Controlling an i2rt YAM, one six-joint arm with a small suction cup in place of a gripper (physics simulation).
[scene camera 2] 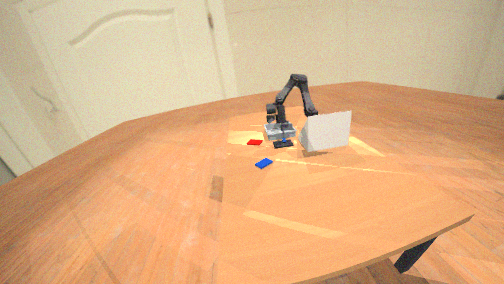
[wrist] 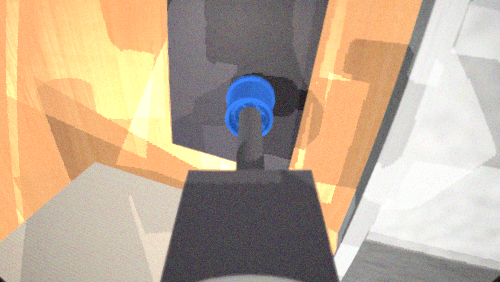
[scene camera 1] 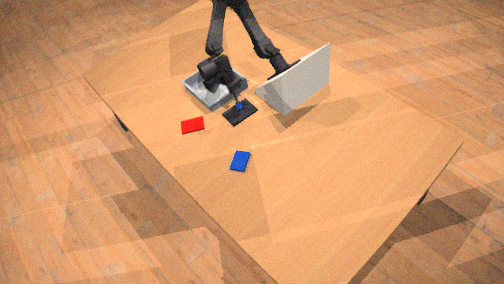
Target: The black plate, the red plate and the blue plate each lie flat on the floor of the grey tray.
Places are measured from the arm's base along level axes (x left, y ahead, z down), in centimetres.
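Where they show: hand, its tool point: [scene camera 2: 284, 141] [wrist: 250, 96] [scene camera 1: 239, 107]; arm's base, origin of its link: [scene camera 2: 317, 126] [scene camera 1: 283, 71].
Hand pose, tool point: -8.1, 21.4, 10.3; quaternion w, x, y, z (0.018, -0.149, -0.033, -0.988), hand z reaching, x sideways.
Things, the pixels of their centre, and the offset from my tool point, as dx, dy, dz.
- black plate, middle of its body: [wrist: 236, 72] [scene camera 1: 239, 112] [scene camera 2: 283, 143] +1.1, +1.2, +0.8
- grey tray, middle of its body: [scene camera 1: 215, 84] [scene camera 2: 279, 130] -19.5, -2.9, -1.1
- red plate, middle of its body: [scene camera 1: 192, 125] [scene camera 2: 254, 142] -10.3, +19.4, +0.9
- blue plate, middle of its body: [scene camera 1: 239, 160] [scene camera 2: 263, 163] +19.6, +19.3, +0.9
The black plate [scene camera 1: 247, 113] [scene camera 2: 283, 144] [wrist: 195, 87] lies on the table just in front of the grey tray [scene camera 1: 212, 104] [scene camera 2: 273, 135] [wrist: 391, 115]. My blue suction cup [scene camera 1: 239, 106] [scene camera 2: 284, 140] [wrist: 250, 94] sits pressed on the plate's top, near its middle. I cannot tell whether the plate is off the table. The red plate [scene camera 1: 192, 124] [scene camera 2: 254, 142] lies flat on the table left of the black one. The blue plate [scene camera 1: 239, 160] [scene camera 2: 263, 162] lies flat farther toward the front. The tray holds no plate; my wrist hangs over it.
A white slanted panel [scene camera 1: 299, 79] [scene camera 2: 327, 130] [wrist: 86, 217] stands right of the tray and the black plate, close to the arm's base. The table's edges run at the left and the front right.
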